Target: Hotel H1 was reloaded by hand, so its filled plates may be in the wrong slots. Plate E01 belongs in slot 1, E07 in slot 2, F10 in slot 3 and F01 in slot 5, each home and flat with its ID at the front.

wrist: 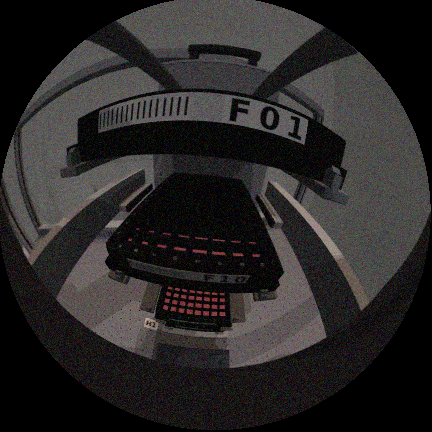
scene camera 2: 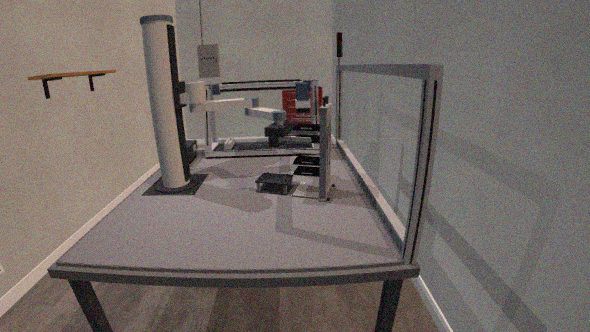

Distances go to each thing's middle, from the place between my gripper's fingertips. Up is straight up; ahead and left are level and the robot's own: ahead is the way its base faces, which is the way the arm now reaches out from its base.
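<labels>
The plate F10 [wrist: 201, 232] is 10 mm below my hand, 10 mm to the left of it and 20 mm behind it. Counted from my hand as well, the plate F01 [wrist: 197, 121] is 40 mm above, while being 20 mm behind and 10 mm to the left. That leaves the hotel H1 [scene camera 2: 324, 114], which is 50 mm ahead of my hand, 20 mm to the right of it and 70 mm below it.
</labels>
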